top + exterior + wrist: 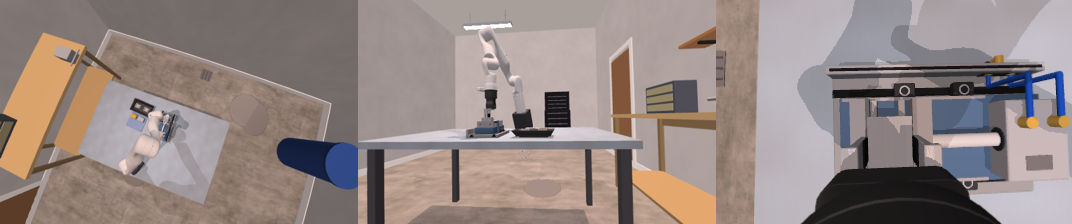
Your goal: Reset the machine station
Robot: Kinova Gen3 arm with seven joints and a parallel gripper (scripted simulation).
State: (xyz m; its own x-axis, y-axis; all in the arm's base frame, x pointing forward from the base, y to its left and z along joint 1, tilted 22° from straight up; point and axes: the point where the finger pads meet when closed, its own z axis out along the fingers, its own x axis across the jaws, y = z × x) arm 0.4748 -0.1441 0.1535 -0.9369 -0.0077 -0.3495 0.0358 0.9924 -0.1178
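The vise lies 7 cm behind my hand and 9 cm below it. Also, from my hand: yellow brass blank (6 cm behind, 36 cm to the left, 10 cm below).
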